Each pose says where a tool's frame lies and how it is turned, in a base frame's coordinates. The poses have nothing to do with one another.
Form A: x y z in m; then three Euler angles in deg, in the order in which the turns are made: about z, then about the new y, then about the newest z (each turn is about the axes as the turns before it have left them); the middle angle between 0 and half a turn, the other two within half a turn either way.
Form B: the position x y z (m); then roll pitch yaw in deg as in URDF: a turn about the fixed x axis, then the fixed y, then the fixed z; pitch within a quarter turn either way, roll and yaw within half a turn. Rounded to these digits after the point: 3 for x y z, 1 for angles.
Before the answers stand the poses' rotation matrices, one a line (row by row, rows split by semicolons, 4 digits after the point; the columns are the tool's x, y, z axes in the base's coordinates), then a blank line. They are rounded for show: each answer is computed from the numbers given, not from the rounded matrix.
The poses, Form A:
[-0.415 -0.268 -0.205 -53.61 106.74 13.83]
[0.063 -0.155 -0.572 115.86 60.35 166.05]
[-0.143 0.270 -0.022 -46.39 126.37 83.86]
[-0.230 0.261 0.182 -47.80 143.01 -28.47]
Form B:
0.0265 0.8225 0.5681; 0.3670 0.5207 -0.7709; -0.9299 0.2289 -0.2880
-0.0075 0.9253 -0.3791; -0.5372 0.3160 0.7820; 0.8434 0.2095 0.4947
0.6762 0.4841 0.5554; 0.7317 -0.3531 -0.5830; -0.0861 0.8006 -0.5930
-0.8248 0.3955 0.4042; 0.1999 0.8726 -0.4457; -0.5289 -0.2868 -0.7987

[-0.415 -0.268 -0.205 141.5 68.4 85.9]
[0.063 -0.155 -0.572 23.0 -57.5 -90.8]
[-0.143 0.270 -0.022 126.5 4.9 47.3]
[-0.230 0.261 0.182 -160.2 31.9 166.4]

